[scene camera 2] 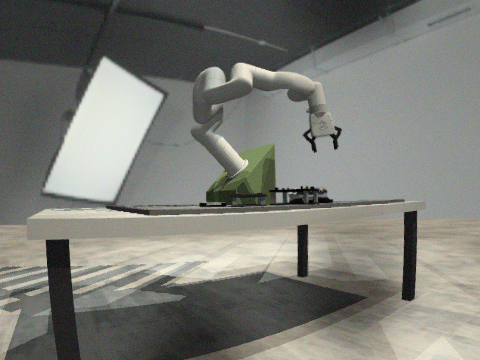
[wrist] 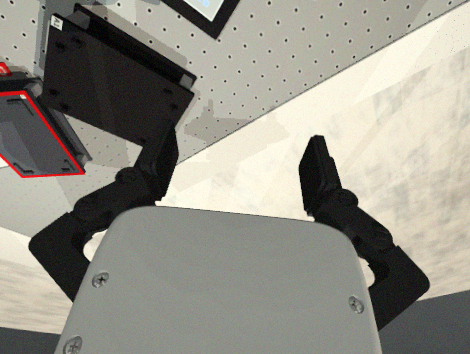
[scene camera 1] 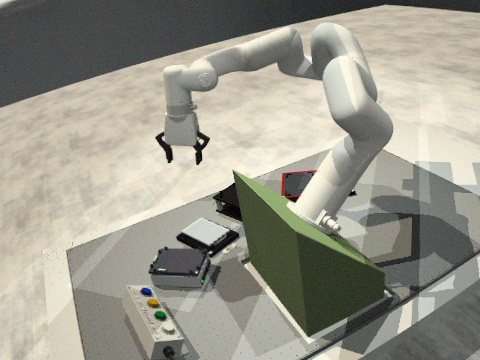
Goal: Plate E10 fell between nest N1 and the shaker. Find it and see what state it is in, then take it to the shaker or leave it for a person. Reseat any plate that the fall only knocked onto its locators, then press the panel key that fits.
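Where they show: gripper, fingertip midpoint: (scene camera 2: pixel 325 150) (wrist: pixel 240 143) (scene camera 1: pixel 184 162); arm's base, link origin: (scene camera 2: pixel 238 169) (scene camera 1: pixel 308 219).
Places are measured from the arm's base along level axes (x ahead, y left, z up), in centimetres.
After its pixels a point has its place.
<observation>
My gripper (scene camera 1: pixel 184 159) {x 44.2, y 12.3, z 4.8 cm} (scene camera 2: pixel 325 147) {x 44.2, y 12.3, z 4.8 cm} (wrist: pixel 240 143) {x 44.2, y 12.3, z 4.8 cm} is open and empty, high above the table's far edge. A light, clear-topped plate (scene camera 1: pixel 204 231) {x 33.0, y 15.3, z -13.9 cm} lies in a black nest (scene camera 1: pixel 220 243) {x 26.5, y 13.5, z -15.6 cm}; a corner of that nest (wrist: pixel 215 31) {x 42.0, y 11.9, z -15.6 cm} also shows in the wrist view. The shaker (scene camera 1: pixel 181 280) {x 17.8, y 29.9, z -14.3 cm} is a grey box with a dark top and a green light. A black raised deck (scene camera 1: pixel 229 196) {x 41.1, y 1.4, z -11.2 cm} (wrist: pixel 115 75) {x 37.1, y 0.3, z -11.2 cm} with a small white corner tag stands past the nest. The key panel (scene camera 1: pixel 142 320) {x 5.0, y 44.1, z -9.0 cm} has blue, yellow, green and white keys. I cannot tell which plate is E10; no plate label is readable.
The green wedge pedestal (scene camera 1: pixel 275 240) {x -4.8, y 12.5, z 3.2 cm} (scene camera 2: pixel 260 172) {x 14.6, y 1.4, z -2.4 cm} carries the arm and hides part of the deck in scene camera 1. A dark red-edged tray (scene camera 1: pixel 299 184) {x 32.8, y -20.9, z -13.0 cm} (wrist: pixel 42 137) {x 35.0, y -18.2, z -13.0 cm} stands beside the deck. A small pale tag (scene camera 1: pixel 230 248) {x 23.8, y 11.8, z -16.8 cm} lies beside the nest. The perforated board (wrist: pixel 280 55) {x 50.3, y 16.8, z -17.0 cm} covers the table.
</observation>
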